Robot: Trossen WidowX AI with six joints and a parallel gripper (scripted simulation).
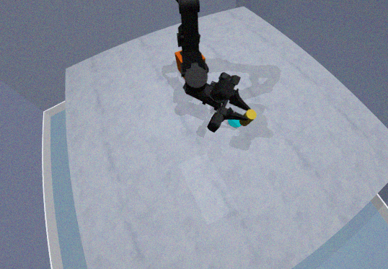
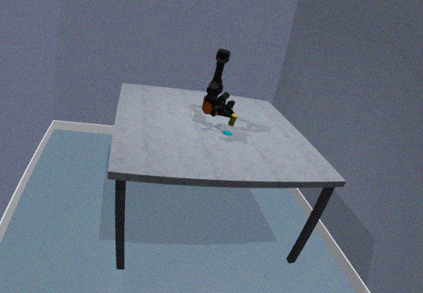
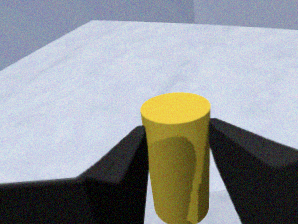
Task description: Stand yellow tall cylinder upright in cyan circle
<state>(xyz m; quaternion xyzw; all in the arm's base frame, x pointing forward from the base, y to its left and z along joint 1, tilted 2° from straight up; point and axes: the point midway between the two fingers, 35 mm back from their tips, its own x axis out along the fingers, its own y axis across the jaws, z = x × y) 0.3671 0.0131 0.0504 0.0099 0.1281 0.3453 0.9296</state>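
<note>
The cyan circle lies 6 cm behind my gripper tip, 1 cm to the left of it and 13 cm below it. Also, from my gripper tip: yellow tall cylinder (2 cm below).
</note>
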